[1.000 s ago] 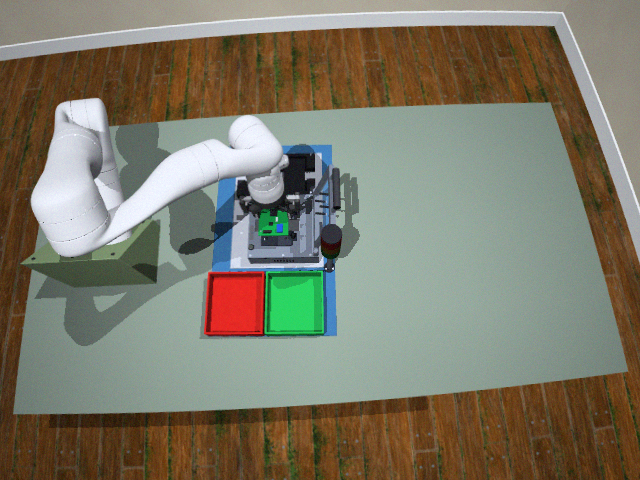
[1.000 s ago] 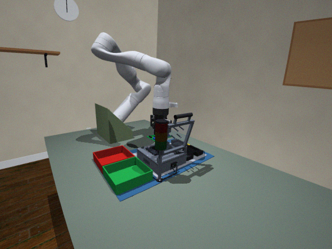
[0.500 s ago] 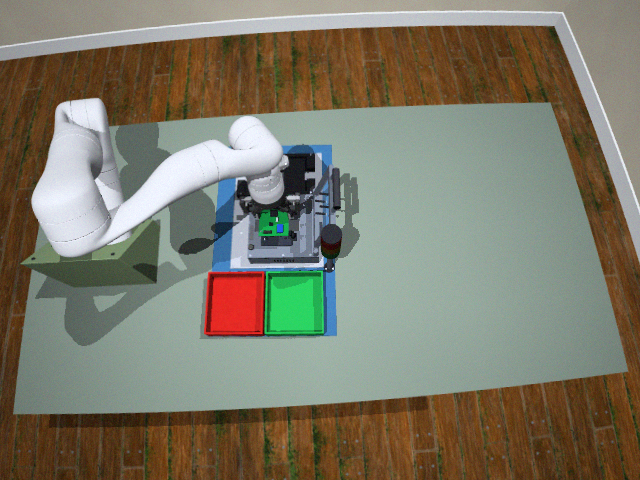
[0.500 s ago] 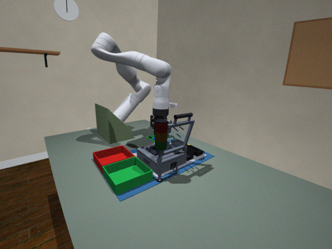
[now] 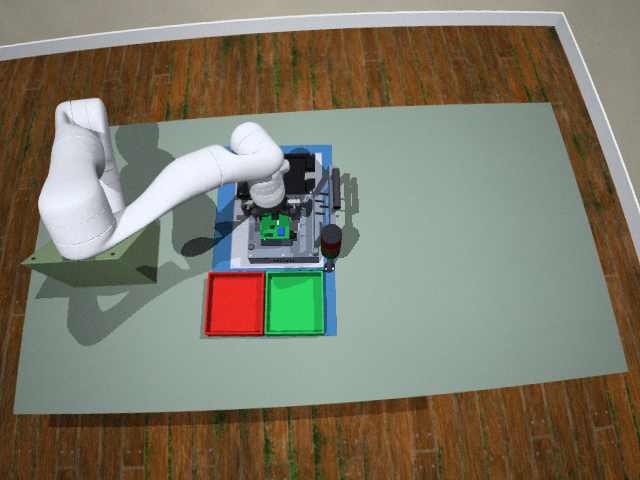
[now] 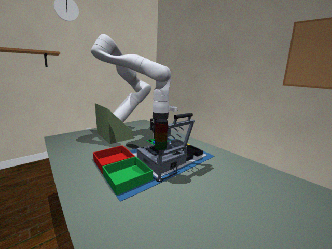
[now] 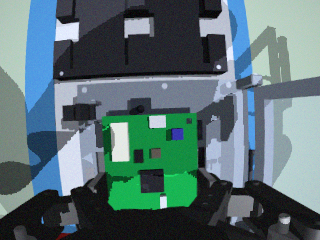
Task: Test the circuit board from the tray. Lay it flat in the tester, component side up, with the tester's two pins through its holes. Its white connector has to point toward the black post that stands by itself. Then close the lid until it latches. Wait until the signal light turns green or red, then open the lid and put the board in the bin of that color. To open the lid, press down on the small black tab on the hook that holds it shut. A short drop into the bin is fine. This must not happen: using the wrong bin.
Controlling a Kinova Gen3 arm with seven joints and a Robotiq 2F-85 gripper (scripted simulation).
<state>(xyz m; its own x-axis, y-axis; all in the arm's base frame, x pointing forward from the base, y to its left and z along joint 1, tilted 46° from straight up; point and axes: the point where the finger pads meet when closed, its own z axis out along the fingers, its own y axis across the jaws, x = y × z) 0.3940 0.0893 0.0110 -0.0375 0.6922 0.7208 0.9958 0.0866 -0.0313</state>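
My hand is 40 mm above the nest, 10 mm to the right of it and 10 mm short of it. Round my hand: black latch hook (60 mm to the left, 60 mm behind, 30 mm below); then green circuit board (right at my hand); then clear lid (120 mm ahead, 70 mm above, 10 mm to the left).
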